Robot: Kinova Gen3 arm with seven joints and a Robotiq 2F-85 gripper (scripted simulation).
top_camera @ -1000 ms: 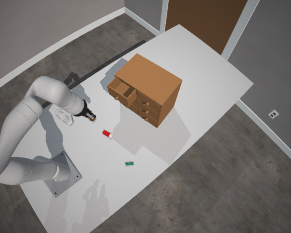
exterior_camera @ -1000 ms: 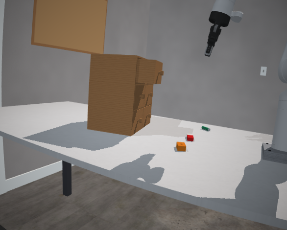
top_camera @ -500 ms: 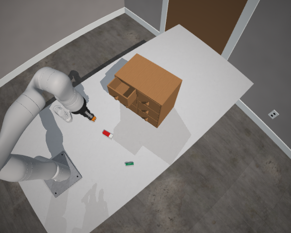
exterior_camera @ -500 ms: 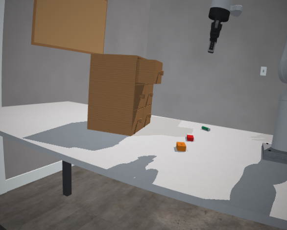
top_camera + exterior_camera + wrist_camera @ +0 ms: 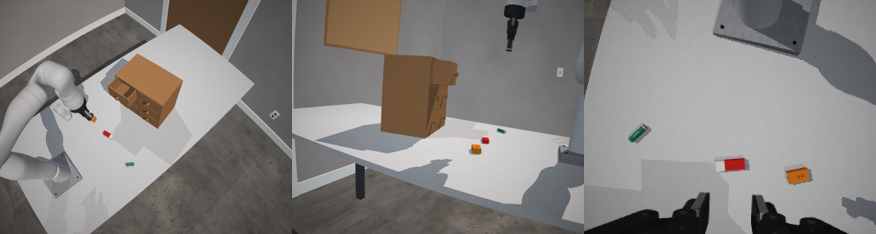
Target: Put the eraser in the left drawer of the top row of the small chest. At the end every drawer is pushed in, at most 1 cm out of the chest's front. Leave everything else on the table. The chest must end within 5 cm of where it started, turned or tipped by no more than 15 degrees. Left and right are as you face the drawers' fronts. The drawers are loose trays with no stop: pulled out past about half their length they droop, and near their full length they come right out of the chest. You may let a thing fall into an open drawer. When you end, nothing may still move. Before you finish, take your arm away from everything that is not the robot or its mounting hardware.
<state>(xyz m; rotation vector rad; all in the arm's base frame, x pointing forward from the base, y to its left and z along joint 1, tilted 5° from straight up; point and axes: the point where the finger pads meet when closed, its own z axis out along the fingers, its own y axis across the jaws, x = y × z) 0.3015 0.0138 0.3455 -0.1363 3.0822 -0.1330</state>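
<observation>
Now: hand 360 mm above the eraser, 50 mm short of it and 10 mm to the left of it. The rest, counted from my hand: green cylinder 360 mm below, 230 mm to the right, 10 mm ahead; then orange block 360 mm below, 140 mm to the left, 60 mm ahead.
</observation>
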